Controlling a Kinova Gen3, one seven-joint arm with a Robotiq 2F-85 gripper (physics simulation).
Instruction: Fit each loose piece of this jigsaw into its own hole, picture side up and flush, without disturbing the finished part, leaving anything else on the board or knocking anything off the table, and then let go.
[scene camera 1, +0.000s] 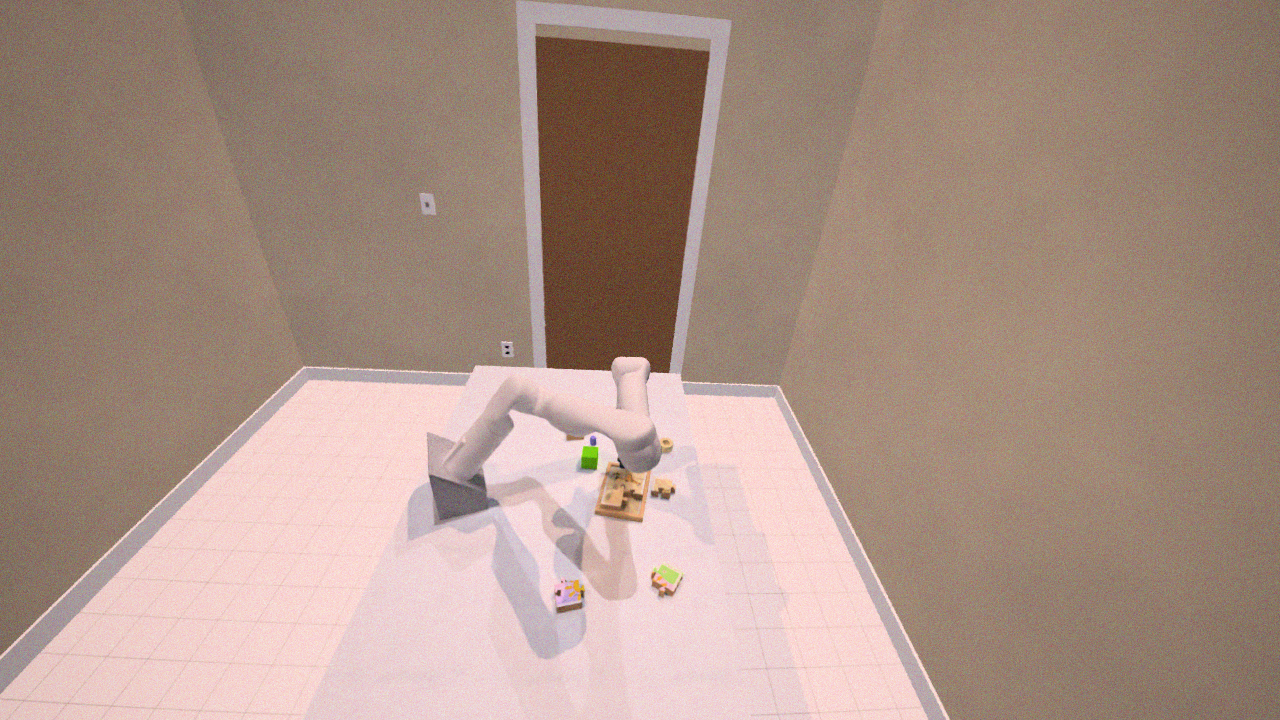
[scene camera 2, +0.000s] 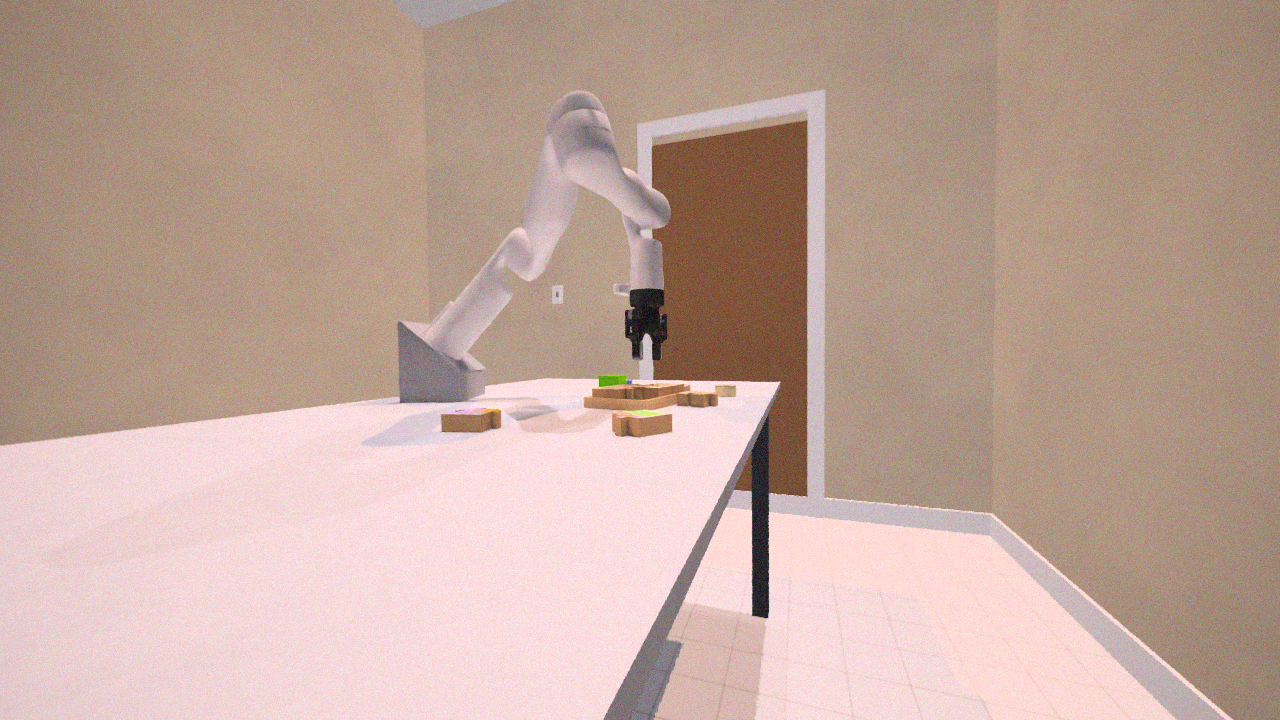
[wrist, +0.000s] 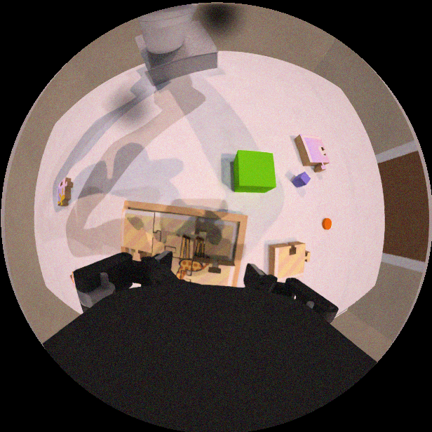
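Observation:
My gripper (scene camera 2: 646, 356) (wrist: 208, 267) is open and empty, high above the wooden jigsaw board (scene camera 1: 619, 514) (scene camera 2: 617, 402) (wrist: 242, 240). Several pieces sit in the board; shadow and the gripper hide part of it, and I cannot tell whether all are flush. Loose on the table are a lilac-and-orange piece (scene camera 1: 569, 595) (scene camera 2: 467, 420) (wrist: 64, 192), a green-topped piece (scene camera 1: 666, 578) (scene camera 2: 642, 423), a tan piece (scene camera 1: 663, 489) (scene camera 2: 697, 399) right of the board in scene camera 1, a striped yellow piece (wrist: 287, 260) on its door side, and a lilac piece (wrist: 314, 150).
A green cube (scene camera 1: 589, 457) (scene camera 2: 612, 380) (wrist: 255, 171) stands close to the board. A small purple block (scene camera 1: 592, 440) (wrist: 301, 179) and an orange disc (wrist: 327, 223) lie farther toward the door. The robot's grey base (scene camera 1: 458, 488) (scene camera 2: 438, 376) stands at the table's left edge.

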